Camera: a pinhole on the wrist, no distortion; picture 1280 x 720 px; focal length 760.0 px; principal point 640.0 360.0 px. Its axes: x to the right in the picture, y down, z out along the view. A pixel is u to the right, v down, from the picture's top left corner.
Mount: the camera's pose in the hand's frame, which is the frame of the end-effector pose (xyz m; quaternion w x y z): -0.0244 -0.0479 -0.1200 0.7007 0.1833 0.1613 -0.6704
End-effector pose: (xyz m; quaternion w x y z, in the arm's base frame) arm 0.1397 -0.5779 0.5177 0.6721 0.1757 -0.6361 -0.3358
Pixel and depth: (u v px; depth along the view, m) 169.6 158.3 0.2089
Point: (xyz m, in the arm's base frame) 0.0155 -0.5183 0.4439
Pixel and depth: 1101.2 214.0 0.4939
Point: -0.1465 -0.8595 0.0915
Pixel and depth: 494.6 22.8 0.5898
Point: -0.3338 -0.4576 0.1946
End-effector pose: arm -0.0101 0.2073 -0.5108 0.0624 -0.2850 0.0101 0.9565
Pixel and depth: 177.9 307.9 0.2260
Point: -0.0413 0.2435 -0.3624
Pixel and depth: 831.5 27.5 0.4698
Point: 0.1062 0.5717 -0.1850
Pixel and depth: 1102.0 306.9 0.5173
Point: 0.0061 0.7774 -0.3158
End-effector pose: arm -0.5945 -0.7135 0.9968 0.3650 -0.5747 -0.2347 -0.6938
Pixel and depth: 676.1 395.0 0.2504
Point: -0.6705 -0.5283 1.0185
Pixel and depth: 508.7 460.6 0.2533
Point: -0.6157 -0.5409 1.0394
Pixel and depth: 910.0 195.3 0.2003
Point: -0.7368 -0.5527 0.9550
